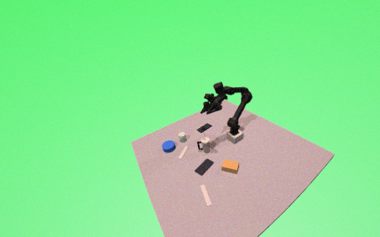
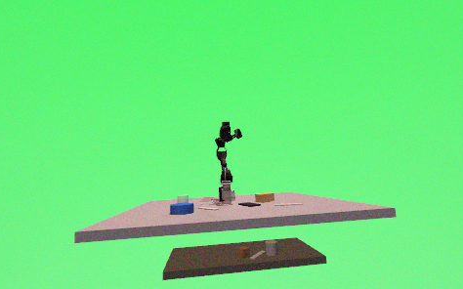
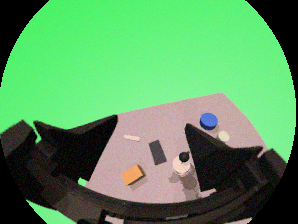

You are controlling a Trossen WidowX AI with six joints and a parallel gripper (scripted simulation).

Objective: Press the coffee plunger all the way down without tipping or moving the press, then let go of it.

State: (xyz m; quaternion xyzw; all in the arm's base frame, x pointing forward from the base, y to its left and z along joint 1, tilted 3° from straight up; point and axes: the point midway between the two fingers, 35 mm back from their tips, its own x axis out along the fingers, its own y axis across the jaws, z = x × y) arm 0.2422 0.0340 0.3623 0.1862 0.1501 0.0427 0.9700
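My gripper tip is 290 mm above the coffee press, 60 mm to the left of it and 10 mm short of it. Round my gripper tip: blue disc 390 mm below, 290 mm to the right, 260 mm ahead; then pale cup 370 mm below, 300 mm to the right, 110 mm ahead.
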